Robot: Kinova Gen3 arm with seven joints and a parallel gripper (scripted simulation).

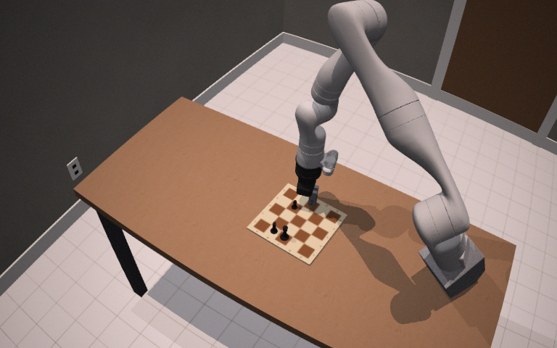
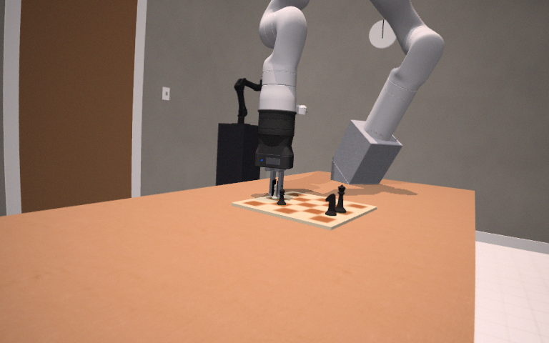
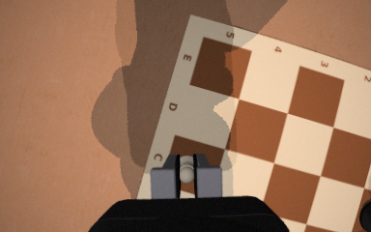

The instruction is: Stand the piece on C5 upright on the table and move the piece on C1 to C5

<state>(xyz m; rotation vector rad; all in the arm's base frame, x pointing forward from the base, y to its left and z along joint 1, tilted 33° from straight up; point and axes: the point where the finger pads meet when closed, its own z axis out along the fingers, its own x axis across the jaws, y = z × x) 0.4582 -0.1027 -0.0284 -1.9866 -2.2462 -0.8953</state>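
The white pawn is 10 mm below my hand. The rest, counted from my hand: chessboard 80 mm to the left, 30 mm below, 10 mm ahead; black pawn 40 mm to the left, 40 mm ahead, 10 mm below.
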